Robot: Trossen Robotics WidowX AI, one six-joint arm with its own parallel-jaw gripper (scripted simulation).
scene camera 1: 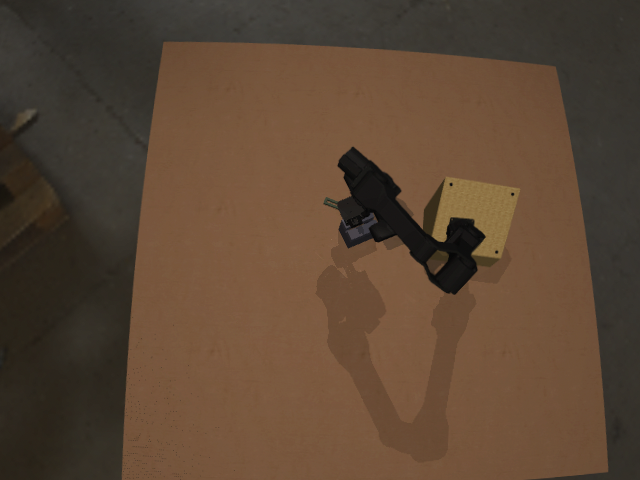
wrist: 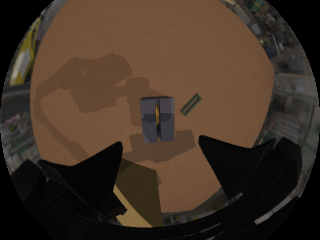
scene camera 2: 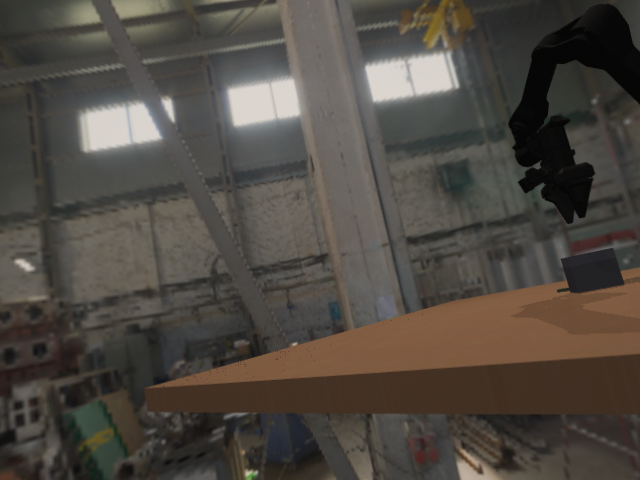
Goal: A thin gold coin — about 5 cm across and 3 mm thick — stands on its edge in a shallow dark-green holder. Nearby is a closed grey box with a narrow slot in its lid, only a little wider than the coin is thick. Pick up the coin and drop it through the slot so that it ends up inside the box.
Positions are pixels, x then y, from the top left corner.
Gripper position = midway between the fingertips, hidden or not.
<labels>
my gripper: scene camera 1 365, 215; wrist 161, 143; scene camera 2 576, 220
</labels>
